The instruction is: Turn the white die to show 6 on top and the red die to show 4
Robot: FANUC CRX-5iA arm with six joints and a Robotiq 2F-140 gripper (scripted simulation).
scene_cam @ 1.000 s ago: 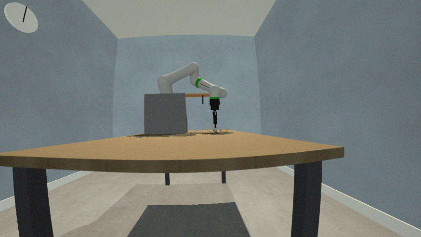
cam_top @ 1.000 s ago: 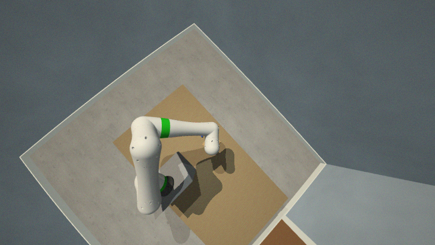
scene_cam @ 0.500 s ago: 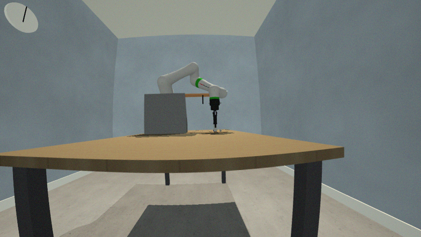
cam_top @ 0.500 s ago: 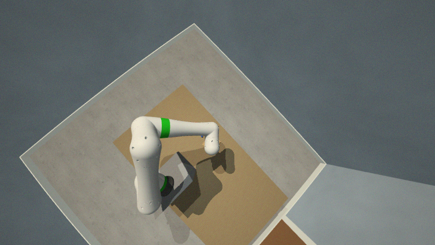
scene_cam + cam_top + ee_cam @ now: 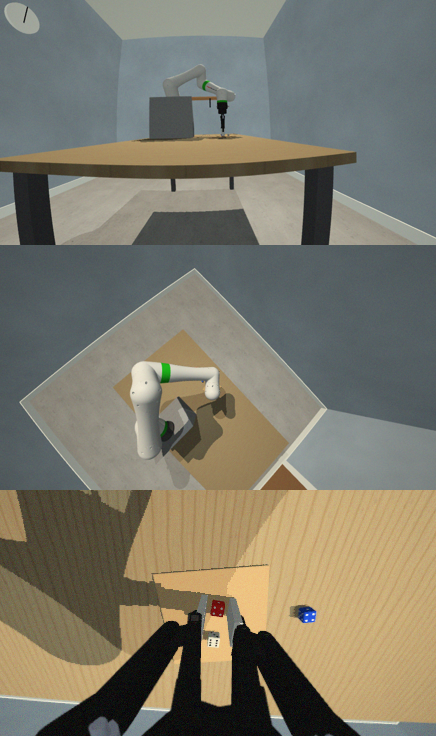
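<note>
The red die is 30 mm below my hand. From my hand the other things lie so: blue die 10 mm behind, 120 mm to the left, 30 mm below; white die 50 mm ahead, 30 mm below; tan mat 20 mm ahead, 40 mm below.
</note>
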